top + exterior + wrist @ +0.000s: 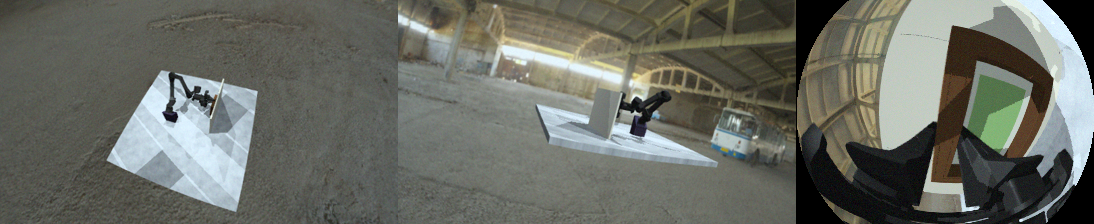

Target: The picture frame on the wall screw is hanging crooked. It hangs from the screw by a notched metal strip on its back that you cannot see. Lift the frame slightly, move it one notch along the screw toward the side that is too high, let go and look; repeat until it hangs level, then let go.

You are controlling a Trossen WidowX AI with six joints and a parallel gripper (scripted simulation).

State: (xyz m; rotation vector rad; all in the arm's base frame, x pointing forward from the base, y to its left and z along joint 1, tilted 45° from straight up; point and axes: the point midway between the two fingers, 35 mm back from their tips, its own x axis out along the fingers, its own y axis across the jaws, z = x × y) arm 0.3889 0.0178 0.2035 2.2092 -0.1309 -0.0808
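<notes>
My gripper tip is 10 mm to the left of the picture frame and 50 mm above it. The rest, counted from my gripper tip: wall panel: 20 mm ahead, 70 mm below.
</notes>
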